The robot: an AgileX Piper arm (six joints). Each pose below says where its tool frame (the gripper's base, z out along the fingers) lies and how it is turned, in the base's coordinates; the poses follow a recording.
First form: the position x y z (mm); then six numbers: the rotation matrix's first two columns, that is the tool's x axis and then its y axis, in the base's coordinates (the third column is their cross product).
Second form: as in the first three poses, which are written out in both.
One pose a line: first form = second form
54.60 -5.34 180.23 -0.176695 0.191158 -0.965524 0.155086 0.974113 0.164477 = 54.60 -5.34 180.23 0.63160 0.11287 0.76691 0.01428
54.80 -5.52 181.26 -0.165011 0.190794 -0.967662 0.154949 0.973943 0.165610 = 54.80 -5.52 181.26 0.63613 0.11327 0.76309 0.01409
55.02 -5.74 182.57 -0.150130 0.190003 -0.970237 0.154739 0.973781 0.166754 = 55.02 -5.74 182.57 0.64188 0.11367 0.75821 0.01373
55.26 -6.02 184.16 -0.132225 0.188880 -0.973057 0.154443 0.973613 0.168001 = 55.26 -6.02 184.16 0.64875 0.11409 0.75229 0.01327
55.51 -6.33 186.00 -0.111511 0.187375 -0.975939 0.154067 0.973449 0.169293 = 55.51 -6.33 186.00 0.65660 0.11452 0.74538 0.01268
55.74 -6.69 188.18 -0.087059 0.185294 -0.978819 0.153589 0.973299 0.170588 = 55.74 -6.69 188.18 0.66578 0.11493 0.73715 0.01191
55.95 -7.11 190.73 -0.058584 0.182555 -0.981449 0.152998 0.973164 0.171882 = 55.95 -7.11 190.73 0.67632 0.11532 0.72744 0.01093
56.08 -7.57 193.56 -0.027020 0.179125 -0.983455 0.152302 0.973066 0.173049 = 56.08 -7.57 193.56 0.68784 0.11564 0.71653 0.00975
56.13 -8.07 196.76 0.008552 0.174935 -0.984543 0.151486 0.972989 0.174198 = 56.13 -8.07 196.76 0.70060 0.11591 0.70403 0.00837
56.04 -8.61 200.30 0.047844 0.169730 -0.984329 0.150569 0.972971 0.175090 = 56.04 -8.61 200.30 0.71446 0.11606 0.68995 0.00670
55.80 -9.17 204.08 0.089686 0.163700 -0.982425 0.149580 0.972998 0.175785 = 55.80 -9.17 204.08 0.72895 0.11609 0.67464 0.00484
